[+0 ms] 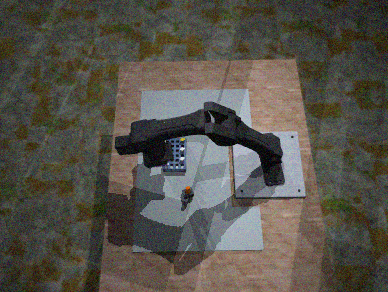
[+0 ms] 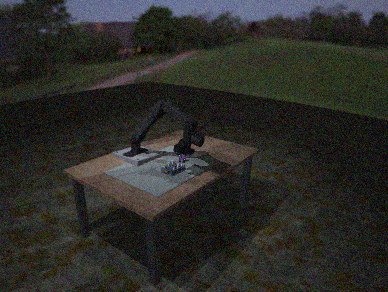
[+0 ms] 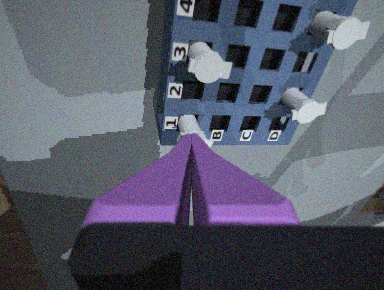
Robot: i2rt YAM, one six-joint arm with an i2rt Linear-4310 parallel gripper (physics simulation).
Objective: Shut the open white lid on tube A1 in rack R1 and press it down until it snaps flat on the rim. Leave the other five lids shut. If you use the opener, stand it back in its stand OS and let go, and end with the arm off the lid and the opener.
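Pixels of known places: gripper, fingertip midpoint: (image 1: 165,163) (image 2: 182,162) (image 3: 191,144); arm's base, origin of the base link: (image 1: 269,158) (image 2: 135,152).
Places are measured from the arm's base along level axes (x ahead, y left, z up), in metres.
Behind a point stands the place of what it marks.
The blue rack R1 (image 1: 174,169) @(z -0.012, x 0.359, y -0.018 m) (image 2: 173,172) @(z -0.012, x 0.373, y -0.111 m) (image 3: 225,34) @(z 0.010, x 0.367, y -0.078 m) stands on the grey mat. Tube A1 (image 3: 188,124) @(z 0.019, x 0.386, y -0.037 m) stands in its corner hole beside label 1. Its white lid shows partly behind the fingertips; whether it is flat on the rim cannot be told. My gripper (image 2: 183,158) @(z 0.028, x 0.387, y -0.031 m) (image 3: 191,144) @(z 0.028, x 0.387, y -0.031 m) is shut and empty, its purple fingertips at or just above that lid; contact is unclear. White lids on tube A3 (image 3: 210,69) @(z 0.028, x 0.379, y -0.070 m), tube D2 (image 3: 307,111) @(z 0.028, x 0.326, y -0.043 m) and tube D4 (image 3: 347,32) @(z 0.028, x 0.319, y -0.081 m) look shut. The orange-topped opener (image 1: 188,190) @(z 0.046, x 0.320, y 0.086 m) stands in its dark stand (image 1: 186,198) @(z -0.007, x 0.330, y 0.100 m), apart from the gripper.
A yellow lid (image 1: 182,139) @(z 0.028, x 0.313, y -0.118 m) shows at the rack's far end. The arm arches over the mat (image 1: 240,235) @(z -0.020, x 0.163, y 0.255 m) from its pale base plate (image 1: 294,172) @(z -0.005, x -0.080, y 0.065 m) (image 2: 145,161) @(z -0.014, x 0.129, y -0.060 m). The wooden table (image 1: 275,95) @(z -0.023, x -0.101, y -0.281 m) extends around the mat. Dark shadows cross the mat near the stand.
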